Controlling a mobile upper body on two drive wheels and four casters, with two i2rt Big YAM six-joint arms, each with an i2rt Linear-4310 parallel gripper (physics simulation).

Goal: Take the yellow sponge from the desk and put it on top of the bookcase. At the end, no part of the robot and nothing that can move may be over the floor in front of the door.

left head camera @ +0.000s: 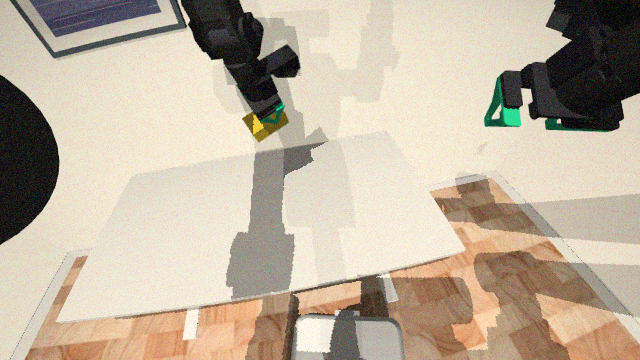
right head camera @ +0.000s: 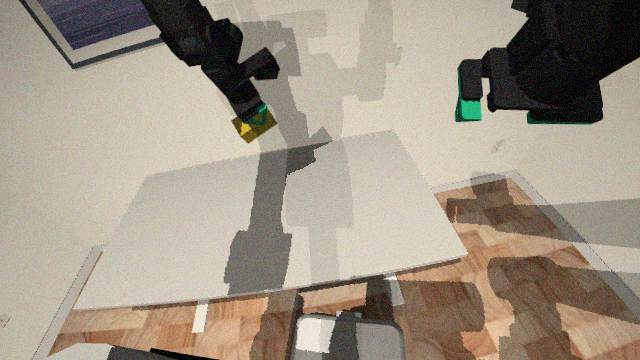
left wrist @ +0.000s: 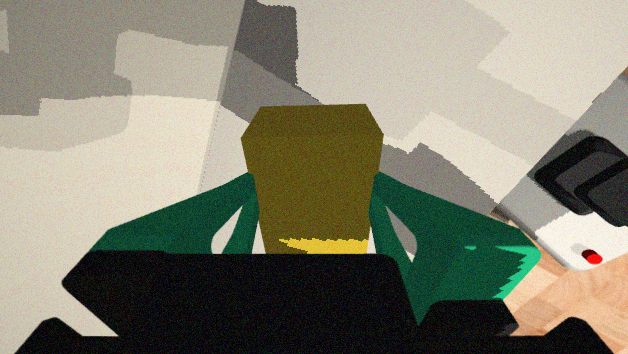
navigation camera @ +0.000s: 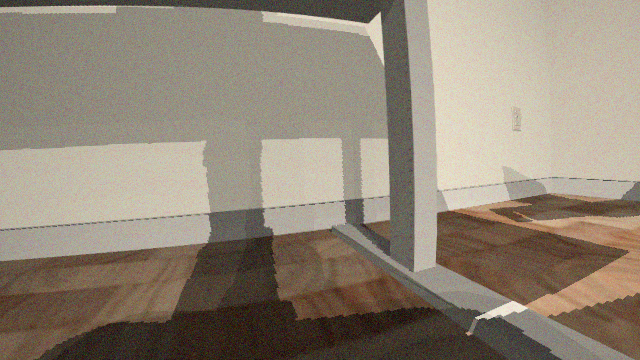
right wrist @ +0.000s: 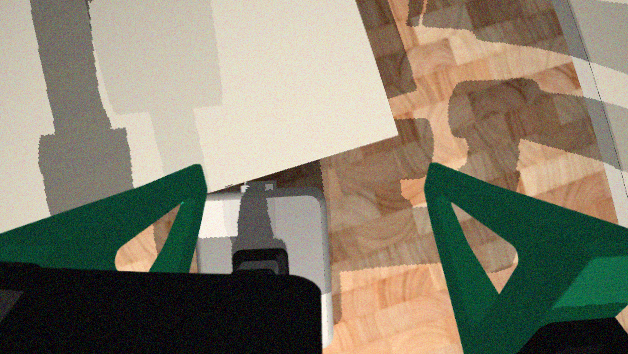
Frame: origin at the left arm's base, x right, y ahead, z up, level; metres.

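Seen in the pictures: left gripper, fingertip midpoint: (left head camera: pixel 270 114) (right head camera: pixel 259 116) (left wrist: pixel 313 178); right gripper, fingertip midpoint: (left head camera: pixel 515 123) (right head camera: pixel 492 118) (right wrist: pixel 315 176).
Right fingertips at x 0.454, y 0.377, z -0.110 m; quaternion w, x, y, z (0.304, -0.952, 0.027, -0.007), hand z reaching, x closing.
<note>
Pixels of each thing's top centre, then the offset from my right fingertips to it. "spot": a spot on its surface instead. Level surfaces: height alone.
- yellow sponge, middle of its top: (left wrist: pixel 278 229) (left head camera: pixel 261 105) (right head camera: pixel 249 107) dz -0.076, dx -0.465, dy +0.216 m
- white desk, its level: dz -0.580 m
- grey desk leg, surface spot: (navigation camera: pixel 424 150) spot: dz -1.062, dx -0.022, dy +0.377 m
- wooden floor, its level: dz -1.300 m
The yellow sponge (left head camera: pixel 258 128) (right head camera: pixel 248 131) (left wrist: pixel 314 180) is held between the green fingers of my left gripper (left head camera: pixel 270 116) (right head camera: pixel 256 118) (left wrist: pixel 313 178), which is shut on it. In both head views the sponge shows above the far edge of the white desk (left head camera: pixel 190 220) (right head camera: pixel 195 225) (right wrist: pixel 300 90), raised off its top. My right gripper (left head camera: pixel 532 125) (right head camera: pixel 504 120) (right wrist: pixel 315 176) is open and empty, to the right of the desk in the head views. The bookcase and the door do not show in these views.
A framed picture (left head camera: pixel 120 34) (right head camera: pixel 117 49) hangs on the wall at the upper left. The robot's grey base (left head camera: pixel 370 340) (right head camera: pixel 372 342) (right wrist: pixel 300 225) is at the desk's near edge. A grey desk leg (navigation camera: pixel 424 150) with a long foot (navigation camera: pixel 465 290) stands on the wooden floor (left head camera: pixel 430 310) before the robot.
</note>
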